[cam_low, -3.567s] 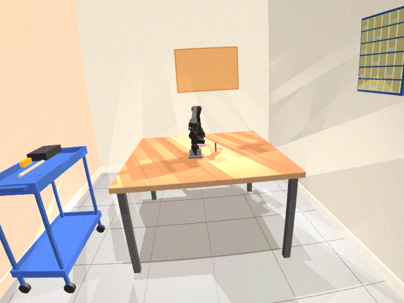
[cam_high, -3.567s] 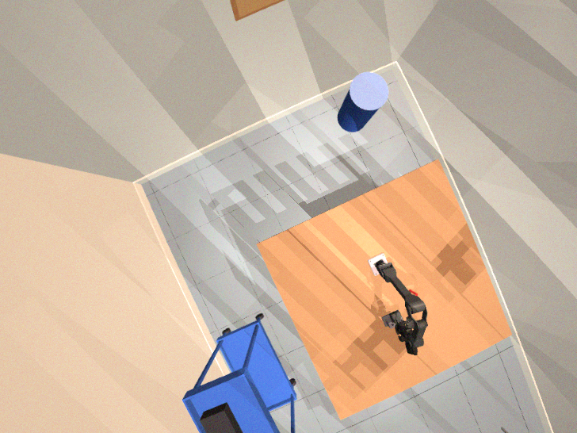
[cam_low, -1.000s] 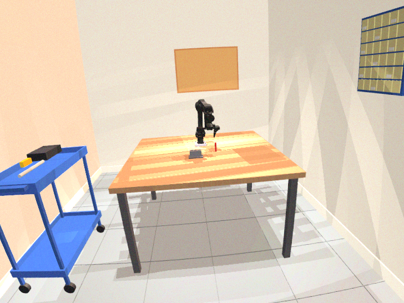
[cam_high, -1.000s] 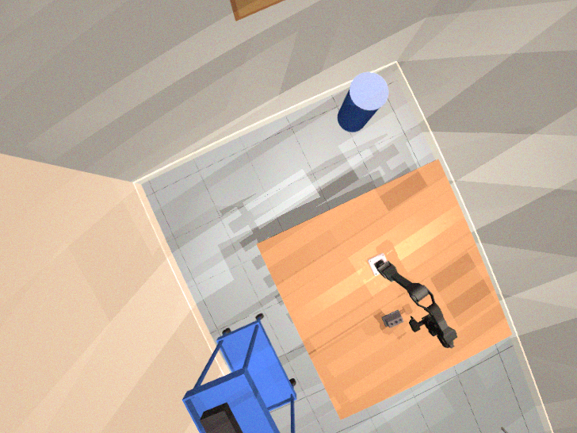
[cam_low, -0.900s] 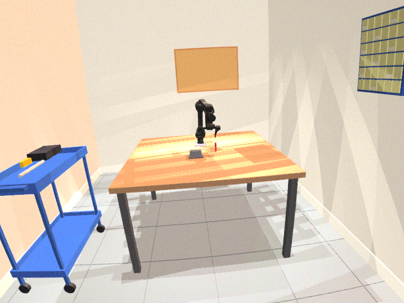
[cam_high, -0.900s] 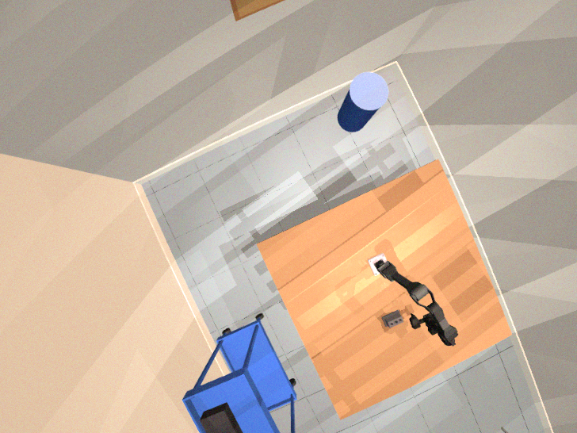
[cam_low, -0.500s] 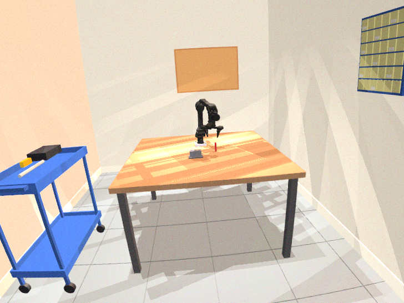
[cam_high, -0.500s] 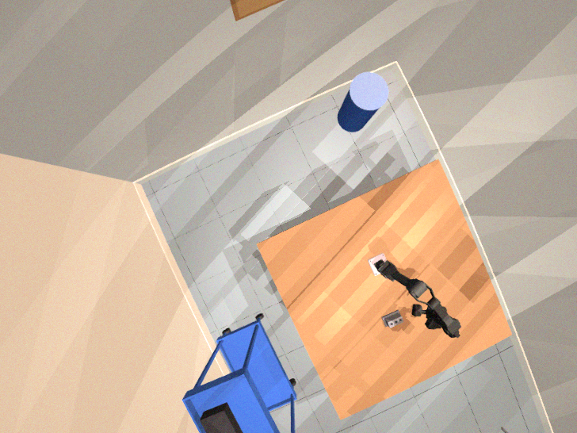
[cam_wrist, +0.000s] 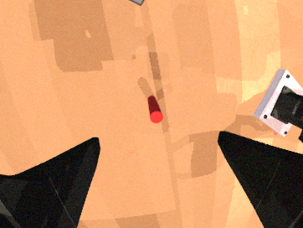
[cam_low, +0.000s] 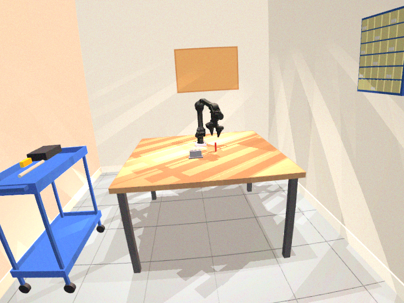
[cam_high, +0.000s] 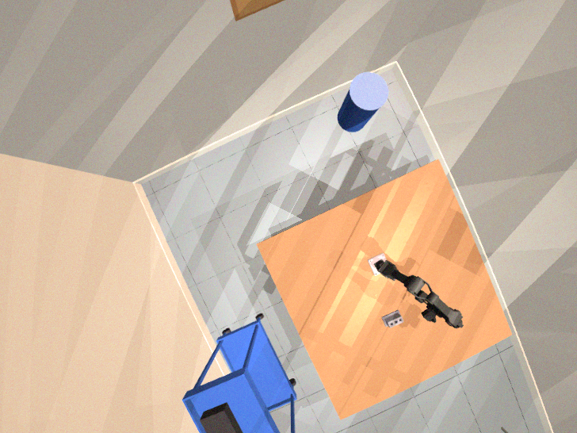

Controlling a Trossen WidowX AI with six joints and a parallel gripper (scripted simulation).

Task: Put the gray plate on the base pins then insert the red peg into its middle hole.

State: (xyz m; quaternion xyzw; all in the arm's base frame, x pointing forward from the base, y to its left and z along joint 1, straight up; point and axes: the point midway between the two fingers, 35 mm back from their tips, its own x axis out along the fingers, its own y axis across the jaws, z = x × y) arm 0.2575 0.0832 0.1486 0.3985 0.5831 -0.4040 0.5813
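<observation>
Now: gripper tip 190 mm to the left of the gray plate, 90 mm short of it and 90 mm above it.
</observation>
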